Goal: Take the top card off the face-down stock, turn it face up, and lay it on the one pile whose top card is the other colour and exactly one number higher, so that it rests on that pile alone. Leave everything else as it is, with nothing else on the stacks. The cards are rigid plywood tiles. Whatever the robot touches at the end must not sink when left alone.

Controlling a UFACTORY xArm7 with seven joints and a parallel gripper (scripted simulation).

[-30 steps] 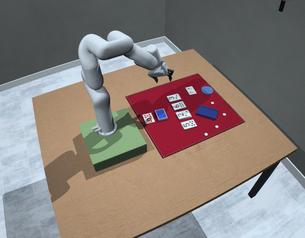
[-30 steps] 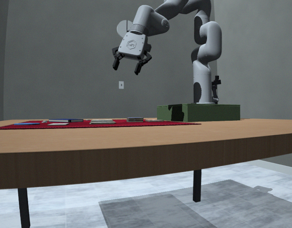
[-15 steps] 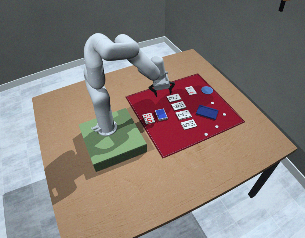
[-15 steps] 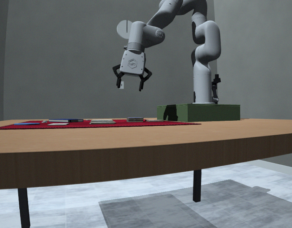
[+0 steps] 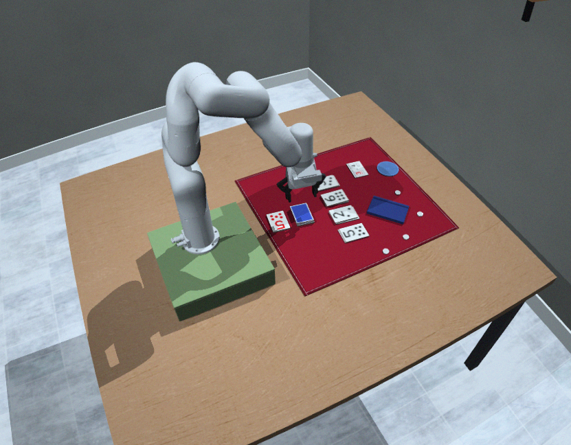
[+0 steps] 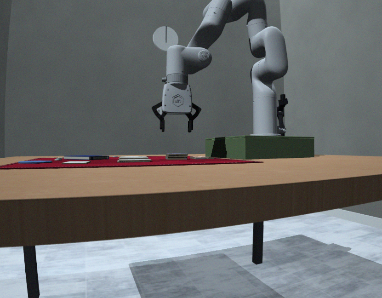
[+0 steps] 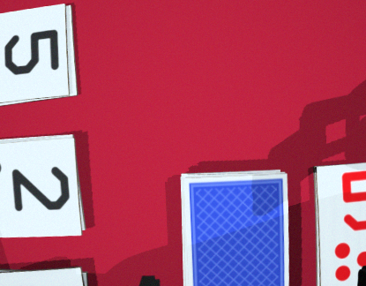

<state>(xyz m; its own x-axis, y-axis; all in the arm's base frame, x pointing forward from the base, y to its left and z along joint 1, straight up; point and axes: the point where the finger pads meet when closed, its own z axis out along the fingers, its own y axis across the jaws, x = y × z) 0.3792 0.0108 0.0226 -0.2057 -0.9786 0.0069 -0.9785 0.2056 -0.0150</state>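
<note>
Now: hand 1 cm to the left of the card and 9 cm above it. The rest, counted from my hand: red mat (17 cm ahead, 2 cm to the right, 11 cm below).
</note>
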